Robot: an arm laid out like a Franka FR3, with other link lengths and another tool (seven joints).
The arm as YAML. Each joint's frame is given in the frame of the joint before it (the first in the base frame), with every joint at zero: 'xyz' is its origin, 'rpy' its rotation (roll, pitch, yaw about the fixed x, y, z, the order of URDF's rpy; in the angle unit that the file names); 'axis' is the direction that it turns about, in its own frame. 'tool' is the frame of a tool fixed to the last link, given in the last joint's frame.
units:
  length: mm
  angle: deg
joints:
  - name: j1
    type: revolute
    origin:
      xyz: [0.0, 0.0, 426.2]
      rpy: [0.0, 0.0, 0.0]
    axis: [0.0, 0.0, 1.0]
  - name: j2
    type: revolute
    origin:
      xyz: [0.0, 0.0, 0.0]
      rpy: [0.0, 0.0, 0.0]
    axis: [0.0, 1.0, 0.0]
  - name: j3
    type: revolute
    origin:
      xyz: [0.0, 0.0, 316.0]
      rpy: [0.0, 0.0, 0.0]
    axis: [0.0, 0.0, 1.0]
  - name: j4
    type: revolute
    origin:
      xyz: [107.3, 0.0, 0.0]
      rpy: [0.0, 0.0, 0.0]
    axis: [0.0, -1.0, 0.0]
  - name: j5
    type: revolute
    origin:
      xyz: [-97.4, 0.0, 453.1]
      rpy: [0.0, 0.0, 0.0]
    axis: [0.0, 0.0, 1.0]
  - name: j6
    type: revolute
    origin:
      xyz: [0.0, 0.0, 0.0]
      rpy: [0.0, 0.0, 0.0]
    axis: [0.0, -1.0, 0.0]
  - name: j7
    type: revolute
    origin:
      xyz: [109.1, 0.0, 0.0]
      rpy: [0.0, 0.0, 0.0]
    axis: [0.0, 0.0, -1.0]
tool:
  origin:
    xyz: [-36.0, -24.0, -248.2]
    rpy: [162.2, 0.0, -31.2]
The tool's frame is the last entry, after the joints.
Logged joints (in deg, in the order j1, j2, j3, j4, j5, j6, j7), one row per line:
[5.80 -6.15 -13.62 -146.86 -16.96 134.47 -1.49]
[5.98 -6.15 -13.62 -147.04 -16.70 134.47 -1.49]
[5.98 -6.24 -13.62 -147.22 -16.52 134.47 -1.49]
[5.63 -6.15 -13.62 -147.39 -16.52 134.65 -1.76]
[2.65 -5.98 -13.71 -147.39 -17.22 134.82 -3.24]
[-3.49 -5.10 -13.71 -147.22 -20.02 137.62 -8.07]
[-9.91 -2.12 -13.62 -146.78 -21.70 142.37 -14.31]
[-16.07 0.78 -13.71 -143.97 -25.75 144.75 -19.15]
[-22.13 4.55 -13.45 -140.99 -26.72 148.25 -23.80]
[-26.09 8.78 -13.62 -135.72 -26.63 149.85 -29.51]
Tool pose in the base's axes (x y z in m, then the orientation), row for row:
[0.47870 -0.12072 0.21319 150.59 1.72 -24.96]
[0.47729 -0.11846 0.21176 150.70 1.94 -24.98]
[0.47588 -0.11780 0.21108 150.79 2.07 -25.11]
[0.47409 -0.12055 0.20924 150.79 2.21 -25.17]
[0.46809 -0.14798 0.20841 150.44 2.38 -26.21]
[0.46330 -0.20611 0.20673 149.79 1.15 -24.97]
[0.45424 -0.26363 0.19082 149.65 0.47 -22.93]
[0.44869 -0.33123 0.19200 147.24 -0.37 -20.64]
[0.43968 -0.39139 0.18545 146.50 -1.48 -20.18]
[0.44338 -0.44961 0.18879 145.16 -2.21 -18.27]
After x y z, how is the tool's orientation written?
As angles about the fixed x, y, z axes (roll, pitch, yaw), in degrees.
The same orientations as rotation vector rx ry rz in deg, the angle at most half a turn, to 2 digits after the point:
[147.84 -32.11 -10.80]
[147.99 -32.09 -11.06]
[148.07 -32.24 -11.26]
[148.08 -32.28 -11.46]
[147.53 -33.49 -12.11]
[146.95 -32.12 -10.25]
[147.15 -29.67 -8.70]
[145.13 -26.57 -7.30]
[144.29 -26.26 -5.87]
[143.22 -23.92 -4.47]

